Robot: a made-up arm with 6 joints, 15 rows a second.
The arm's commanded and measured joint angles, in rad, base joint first. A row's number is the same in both.
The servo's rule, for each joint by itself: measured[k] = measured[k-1] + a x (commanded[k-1-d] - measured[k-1]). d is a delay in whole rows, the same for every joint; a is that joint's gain. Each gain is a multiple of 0.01, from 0.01 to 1. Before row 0 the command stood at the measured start. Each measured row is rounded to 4 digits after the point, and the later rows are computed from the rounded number. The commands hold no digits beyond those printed.
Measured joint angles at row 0:
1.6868 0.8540 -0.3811 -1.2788 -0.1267 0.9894
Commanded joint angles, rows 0 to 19:
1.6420 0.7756 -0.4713 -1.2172 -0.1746 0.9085
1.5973 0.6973 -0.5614 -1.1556 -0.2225 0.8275
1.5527 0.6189 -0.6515 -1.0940 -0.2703 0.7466
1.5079 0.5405 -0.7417 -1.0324 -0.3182 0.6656
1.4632 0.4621 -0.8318 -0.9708 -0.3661 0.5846
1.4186 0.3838 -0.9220 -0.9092 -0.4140 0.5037
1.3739 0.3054 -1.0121 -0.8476 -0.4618 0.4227
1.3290 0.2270 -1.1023 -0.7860 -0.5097 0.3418
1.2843 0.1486 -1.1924 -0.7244 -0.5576 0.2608
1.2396 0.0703 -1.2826 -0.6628 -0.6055 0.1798
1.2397 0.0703 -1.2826 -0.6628 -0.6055 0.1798
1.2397 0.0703 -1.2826 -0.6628 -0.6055 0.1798
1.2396 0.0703 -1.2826 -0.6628 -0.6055 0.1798
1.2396 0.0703 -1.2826 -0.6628 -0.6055 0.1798
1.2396 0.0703 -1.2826 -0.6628 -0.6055 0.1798
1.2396 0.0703 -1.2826 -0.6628 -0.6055 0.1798
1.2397 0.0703 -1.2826 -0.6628 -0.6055 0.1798
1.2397 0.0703 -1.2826 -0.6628 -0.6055 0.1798
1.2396 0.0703 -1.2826 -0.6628 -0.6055 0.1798
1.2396 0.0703 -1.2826 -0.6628 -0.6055 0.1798
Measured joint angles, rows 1 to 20:
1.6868 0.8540 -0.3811 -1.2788 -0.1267 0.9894
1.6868 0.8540 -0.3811 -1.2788 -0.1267 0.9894
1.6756 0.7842 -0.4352 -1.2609 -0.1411 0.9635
1.6560 0.7069 -0.5109 -1.2304 -0.1655 0.9200
1.6302 0.6286 -0.5953 -1.1908 -0.1969 0.8645
1.5996 0.5502 -0.6831 -1.1449 -0.2333 0.8009
1.5655 0.4718 -0.7723 -1.0944 -0.2731 0.7317
1.5288 0.3935 -0.8621 -1.0407 -0.3154 0.6587
1.4901 0.3151 -0.9521 -0.9847 -0.3593 0.5832
1.4498 0.2367 -1.0422 -0.9271 -0.4044 0.5060
1.4084 0.1583 -1.1323 -0.8683 -0.4504 0.4275
1.3662 0.0800 -1.2225 -0.8087 -0.4969 0.3482
1.3346 0.0714 -1.2586 -0.7664 -0.5295 0.2943
1.3109 0.0704 -1.2730 -0.7364 -0.5523 0.2577
1.2931 0.0703 -1.2788 -0.7151 -0.5683 0.2328
1.2797 0.0703 -1.2811 -0.6999 -0.5795 0.2158
1.2697 0.0703 -1.2820 -0.6891 -0.5873 0.2043
1.2622 0.0703 -1.2824 -0.6815 -0.5928 0.1965
1.2566 0.0703 -1.2825 -0.6761 -0.5966 0.1912
1.2524 0.0703 -1.2826 -0.6722 -0.5993 0.1876
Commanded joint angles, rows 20 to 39:
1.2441 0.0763 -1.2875 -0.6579 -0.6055 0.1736
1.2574 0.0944 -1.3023 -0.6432 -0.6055 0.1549
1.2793 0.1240 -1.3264 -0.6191 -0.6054 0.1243
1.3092 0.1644 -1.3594 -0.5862 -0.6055 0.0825
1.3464 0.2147 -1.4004 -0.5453 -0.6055 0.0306
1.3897 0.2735 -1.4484 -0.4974 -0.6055 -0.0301
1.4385 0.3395 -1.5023 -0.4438 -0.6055 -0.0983
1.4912 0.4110 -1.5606 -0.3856 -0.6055 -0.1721
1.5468 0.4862 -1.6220 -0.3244 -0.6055 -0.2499
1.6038 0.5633 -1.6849 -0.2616 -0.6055 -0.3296
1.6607 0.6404 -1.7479 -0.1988 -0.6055 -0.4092
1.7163 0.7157 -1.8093 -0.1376 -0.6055 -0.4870
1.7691 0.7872 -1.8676 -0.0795 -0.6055 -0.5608
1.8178 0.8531 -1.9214 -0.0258 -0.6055 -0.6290
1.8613 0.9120 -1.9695 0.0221 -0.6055 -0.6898
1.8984 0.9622 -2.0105 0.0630 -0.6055 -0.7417
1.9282 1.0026 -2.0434 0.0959 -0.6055 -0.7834
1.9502 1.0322 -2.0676 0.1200 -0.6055 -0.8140
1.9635 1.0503 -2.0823 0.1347 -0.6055 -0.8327
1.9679 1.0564 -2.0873 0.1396 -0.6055 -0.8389
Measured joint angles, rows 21 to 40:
1.2492 0.0703 -1.2826 -0.6695 -0.6012 0.1851
1.2468 0.0703 -1.2826 -0.6676 -0.6025 0.1834
1.2461 0.0756 -1.2855 -0.6648 -0.6034 0.1803
1.2489 0.0923 -1.2956 -0.6585 -0.6040 0.1722
1.2565 0.1205 -1.3141 -0.6471 -0.6044 0.1569
1.2697 0.1596 -1.3413 -0.6294 -0.6047 0.1331
1.2889 0.2086 -1.3768 -0.6050 -0.6049 0.1003
1.3141 0.2664 -1.4198 -0.5738 -0.6051 0.0586
1.3452 0.3315 -1.4693 -0.5361 -0.6052 0.0084
1.3817 0.4023 -1.5241 -0.4925 -0.6053 -0.0494
1.4230 0.4770 -1.5828 -0.4438 -0.6054 -0.1136
1.4682 0.5538 -1.6441 -0.3910 -0.6054 -0.1827
1.5163 0.6309 -1.7064 -0.3353 -0.6054 -0.2552
1.5663 0.7064 -1.7681 -0.2780 -0.6054 -0.3294
1.6170 0.7783 -1.8278 -0.2204 -0.6054 -0.4034
1.6672 0.8449 -1.8840 -0.1640 -0.6054 -0.4756
1.7157 0.9046 -1.9353 -0.1100 -0.6054 -0.5441
1.7614 0.9559 -1.9804 -0.0598 -0.6054 -0.6073
1.8031 0.9975 -2.0182 -0.0146 -0.6054 -0.6637
1.8399 1.0284 -2.0478 0.0244 -0.6054 -0.7118

